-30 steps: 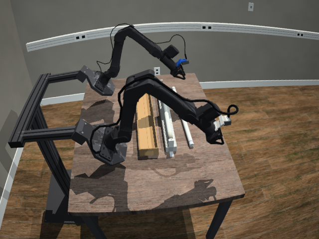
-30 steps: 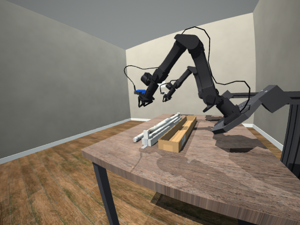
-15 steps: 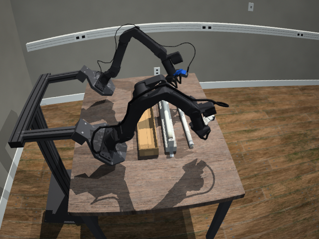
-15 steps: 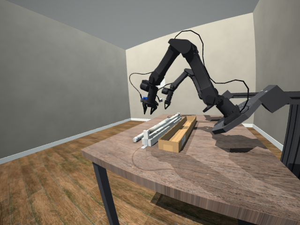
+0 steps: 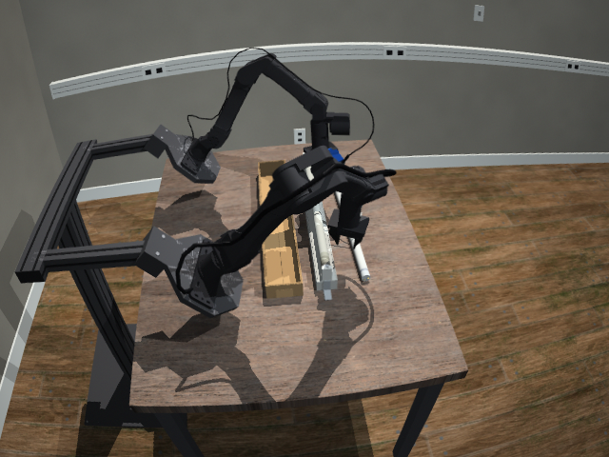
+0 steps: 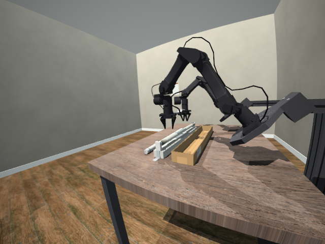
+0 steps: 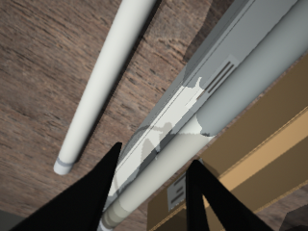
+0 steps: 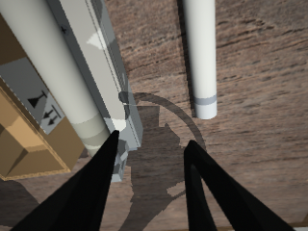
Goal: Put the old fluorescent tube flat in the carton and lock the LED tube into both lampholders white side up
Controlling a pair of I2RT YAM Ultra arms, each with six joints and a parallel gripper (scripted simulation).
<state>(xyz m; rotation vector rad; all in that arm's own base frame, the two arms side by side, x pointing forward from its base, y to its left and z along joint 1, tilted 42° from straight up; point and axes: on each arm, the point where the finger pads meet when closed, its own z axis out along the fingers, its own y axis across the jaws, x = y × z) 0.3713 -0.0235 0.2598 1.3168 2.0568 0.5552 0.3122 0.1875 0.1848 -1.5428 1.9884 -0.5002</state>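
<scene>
Now: left hand 50 mm past the old fluorescent tube, 110 mm to the left of it and 50 mm above it. From my left hand the other things lie so: light fixture: 50 mm behind, 110 mm to the right, 60 mm below; carton: 180 mm behind, 100 mm to the right, 90 mm below; LED tube: 50 mm ahead, 130 mm to the right, 100 mm below.
</scene>
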